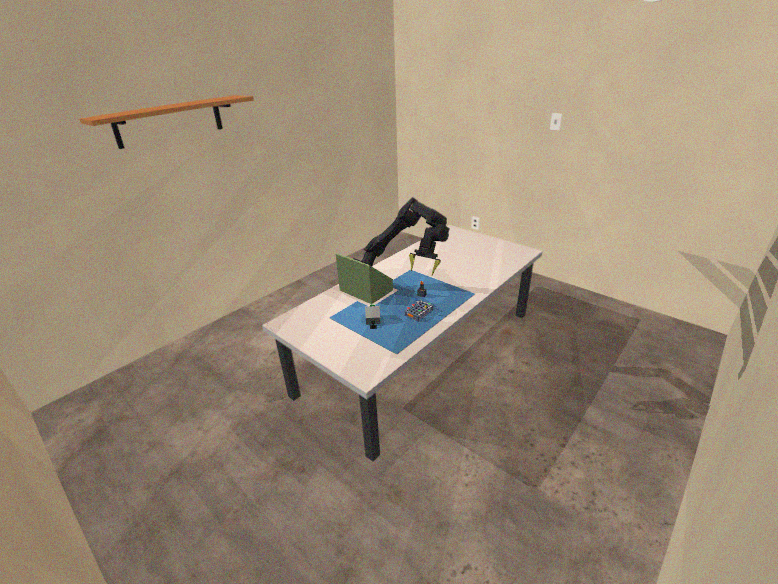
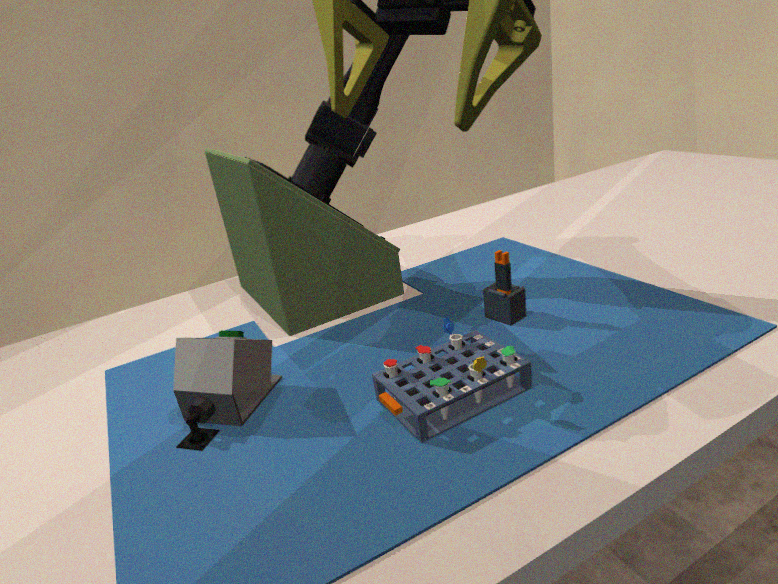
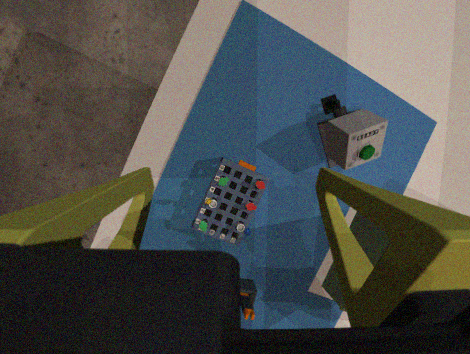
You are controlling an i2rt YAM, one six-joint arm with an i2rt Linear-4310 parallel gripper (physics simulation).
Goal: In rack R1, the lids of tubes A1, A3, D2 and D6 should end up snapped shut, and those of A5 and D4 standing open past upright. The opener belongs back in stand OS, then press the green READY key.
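Where they show: gripper, fingertip midpoint: (image 1: 421, 273) (image 2: 395, 121) (image 3: 234, 176); arm's base, origin of the base link: (image 1: 365, 266) (image 2: 304, 199).
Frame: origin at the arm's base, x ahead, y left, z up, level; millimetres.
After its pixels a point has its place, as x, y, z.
The blue-grey rack (image 1: 419, 310) @[394, -99, -96] (image 2: 411, 399) @[383, -121, -109] (image 3: 231, 201) @[372, -67, -109] holds two tubes with red lids (image 2: 390, 364) @[343, -112, -93] (image 2: 423, 350) @[342, -71, -97] (image 3: 260, 185) @[337, -107, -95] (image 3: 251, 206) @[340, -70, -97], lids down, and two with green lids (image 2: 439, 382) @[396, -98, -97] (image 2: 507, 352) @[408, -22, -97] (image 3: 223, 181) @[396, -97, -97] (image 3: 203, 226) @[406, -19, -97], lying over their mouths; whether they are snapped I cannot tell. The blue lid (image 2: 448, 325) @[338, -33, -86] (image 3: 248, 231) @[336, -32, -86] and yellow lid (image 2: 479, 363) @[412, -63, -87] (image 3: 208, 201) @[410, -62, -86] stand open; their tube mouths show. Rack labels are unreadable. The dark opener (image 2: 502, 275) @[305, 86, -81] (image 3: 247, 303) @[302, 86, -80] with orange prongs stands upright in its stand (image 2: 504, 306) @[314, 77, -115] (image 3: 248, 286) @[296, 75, -113]. My gripper (image 1: 422, 272) @[420, -127, 132] (image 2: 402, 120) @[420, -127, 132] (image 3: 234, 176) @[420, -127, 132] is open and empty, high above the mat.
A grey box (image 1: 372, 316) @[225, -260, -95] (image 2: 204, 364) @[221, -250, -77] (image 3: 360, 122) @[218, -248, -71] carries the green key (image 2: 231, 333) @[199, -210, -67] (image 3: 367, 152) @[192, -207, -67], with a small black fitting (image 2: 197, 438) @[246, -282, -135] (image 3: 330, 104) @[245, -279, -132] beside it. A green wedge-shaped block (image 1: 364, 279) @[76, -112, -3] (image 2: 326, 270) @[122, -48, -70] stands by the arm's base. All stand on the white table (image 1: 314, 326) @[-14, -422, -142], partly on the blue mat (image 2: 251, 502) @[360, -275, -139].
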